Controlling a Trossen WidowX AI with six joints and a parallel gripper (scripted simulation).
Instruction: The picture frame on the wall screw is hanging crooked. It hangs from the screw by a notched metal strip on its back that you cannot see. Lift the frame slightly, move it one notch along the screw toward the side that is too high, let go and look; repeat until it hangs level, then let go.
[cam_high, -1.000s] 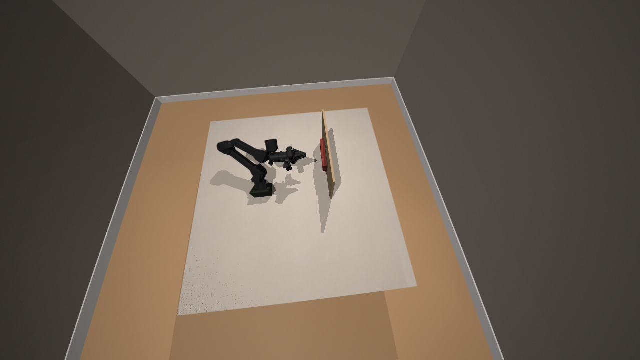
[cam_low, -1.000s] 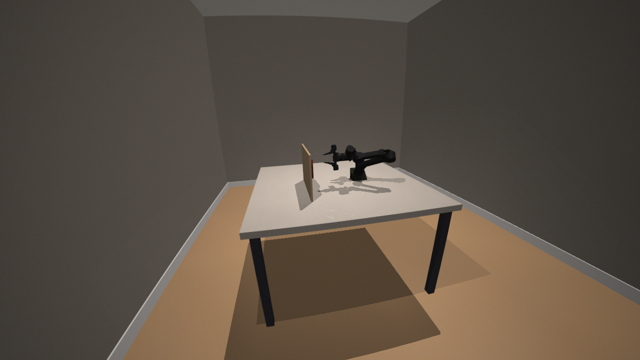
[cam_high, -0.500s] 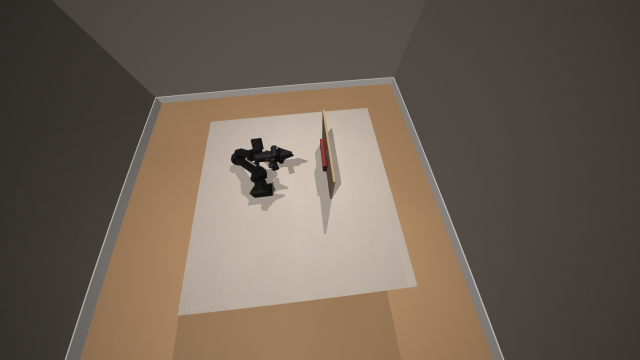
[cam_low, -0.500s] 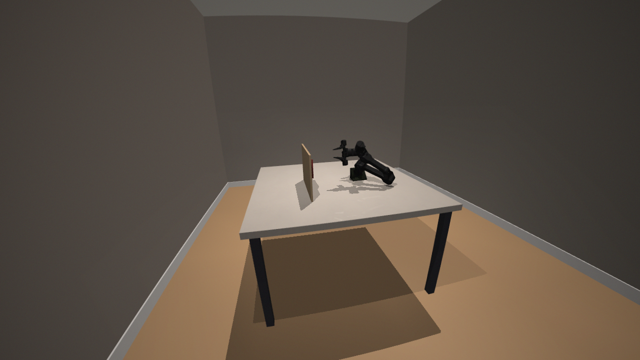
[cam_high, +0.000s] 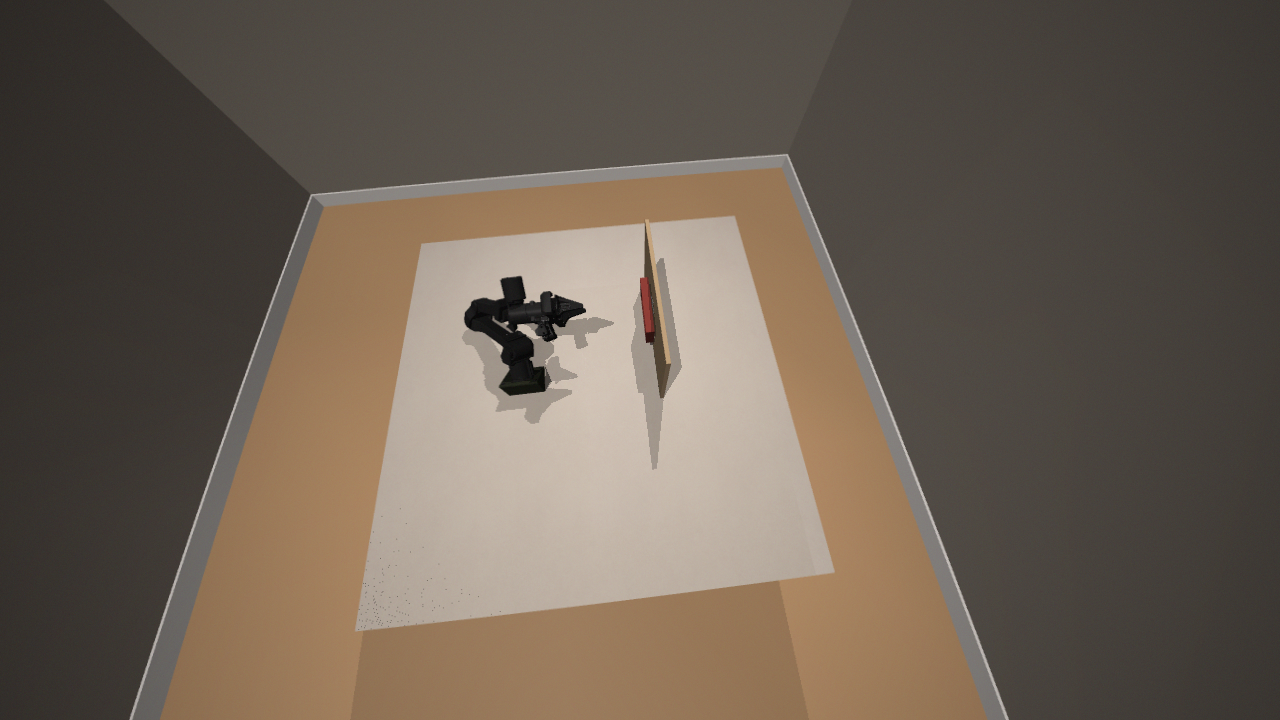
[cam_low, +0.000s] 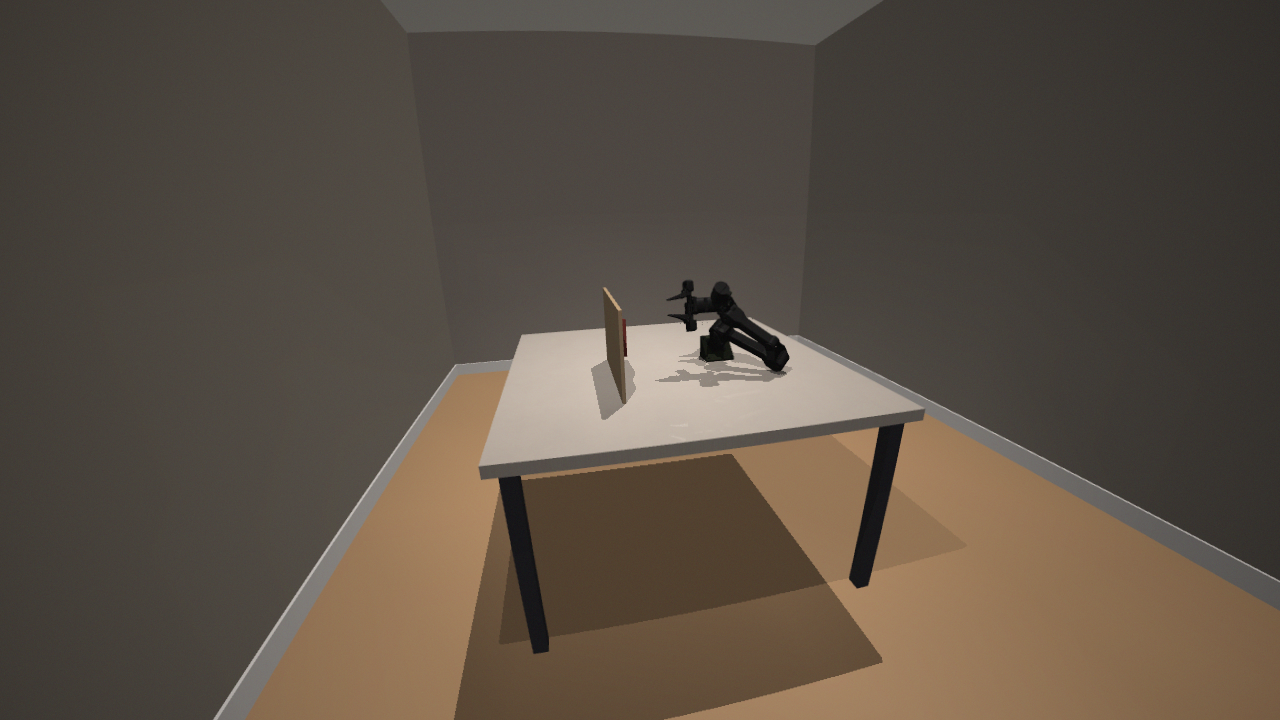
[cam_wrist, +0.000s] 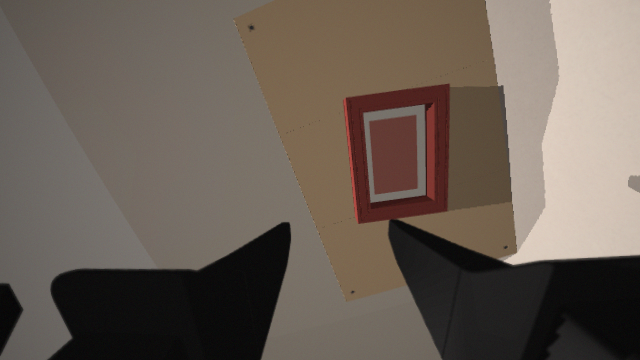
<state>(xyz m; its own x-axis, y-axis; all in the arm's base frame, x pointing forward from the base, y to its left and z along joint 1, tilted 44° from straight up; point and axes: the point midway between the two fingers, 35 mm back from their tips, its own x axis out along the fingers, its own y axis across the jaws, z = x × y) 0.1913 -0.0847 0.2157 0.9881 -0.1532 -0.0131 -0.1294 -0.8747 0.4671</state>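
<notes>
Now: the red picture frame 19 cm ahead of my gripper tip and 9 cm below it. From my gripper tip the other things lie so: tan wall panel 20 cm ahead, 10 cm below.
</notes>
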